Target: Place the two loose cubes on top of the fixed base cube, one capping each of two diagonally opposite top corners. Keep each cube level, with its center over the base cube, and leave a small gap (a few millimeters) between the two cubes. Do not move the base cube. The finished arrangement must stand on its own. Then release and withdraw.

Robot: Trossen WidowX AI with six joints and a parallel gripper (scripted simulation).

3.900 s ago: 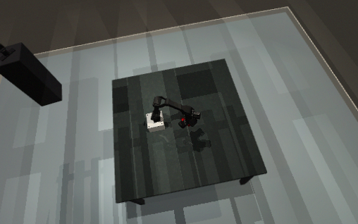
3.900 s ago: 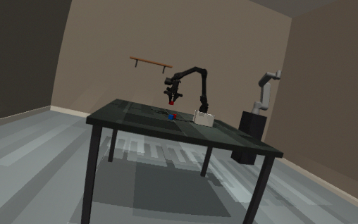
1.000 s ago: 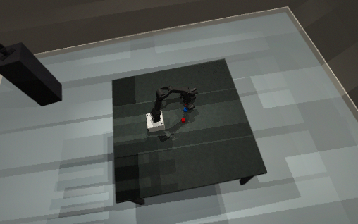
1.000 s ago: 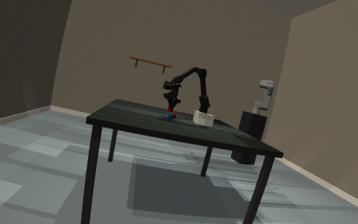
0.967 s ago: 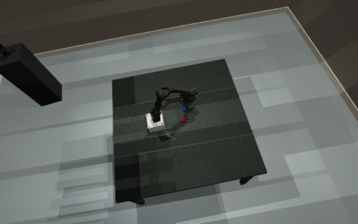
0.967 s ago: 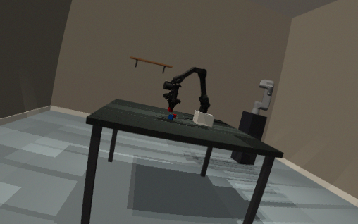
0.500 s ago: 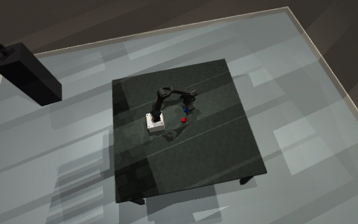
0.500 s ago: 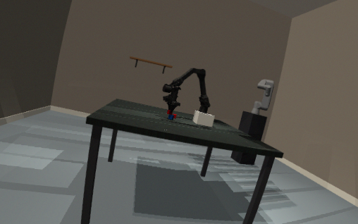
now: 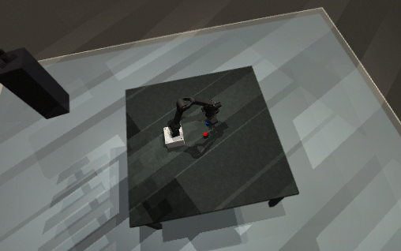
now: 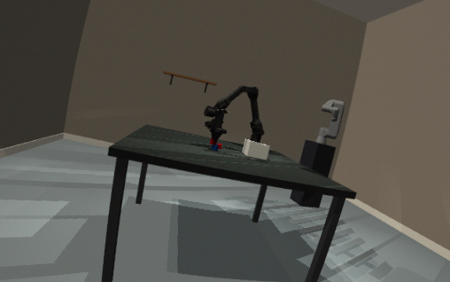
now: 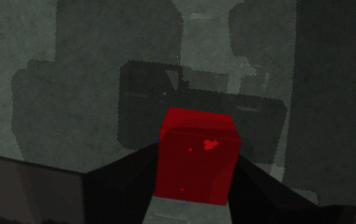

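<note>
Now: the blue cube 40 mm below my gripper tip and 20 mm behind it.
</note>
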